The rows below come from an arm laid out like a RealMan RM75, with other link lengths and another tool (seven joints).
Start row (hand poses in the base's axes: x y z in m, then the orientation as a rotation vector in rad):
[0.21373, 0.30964, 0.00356, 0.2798, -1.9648, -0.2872]
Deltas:
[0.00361, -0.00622, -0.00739, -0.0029, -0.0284, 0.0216]
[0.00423, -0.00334, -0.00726, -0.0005, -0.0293, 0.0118]
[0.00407, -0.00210, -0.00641, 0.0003, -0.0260, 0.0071]
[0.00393, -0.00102, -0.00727, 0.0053, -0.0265, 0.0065]
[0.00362, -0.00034, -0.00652, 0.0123, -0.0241, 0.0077]
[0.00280, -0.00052, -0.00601, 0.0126, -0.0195, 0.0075]
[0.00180, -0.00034, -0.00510, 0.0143, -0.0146, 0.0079]
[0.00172, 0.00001, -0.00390, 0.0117, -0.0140, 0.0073]
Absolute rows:
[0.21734, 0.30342, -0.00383, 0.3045, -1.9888, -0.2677]
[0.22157, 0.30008, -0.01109, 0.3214, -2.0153, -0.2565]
[0.22564, 0.29798, -0.01750, 0.3336, -2.0394, -0.2493]
[0.22957, 0.29696, -0.02477, 0.3484, -2.0637, -0.2475]
[0.23319, 0.29662, -0.03129, 0.3684, -2.0849, -0.2525]
[0.23599, 0.29610, -0.03730, 0.3876, -2.1015, -0.2586]
[0.23779, 0.29576, -0.04240, 0.4073, -2.1130, -0.2670]
[0.23951, 0.29577, -0.04630, 0.4248, -2.1241, -0.2731]

